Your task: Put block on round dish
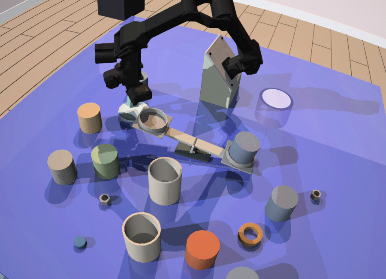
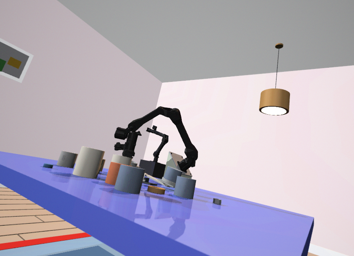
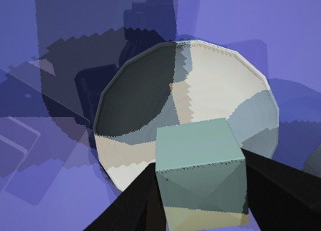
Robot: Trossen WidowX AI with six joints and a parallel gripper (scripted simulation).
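My gripper tip is 4 cm above the round dish. From my gripper tip the other things lie so: pale green block (1 cm above).
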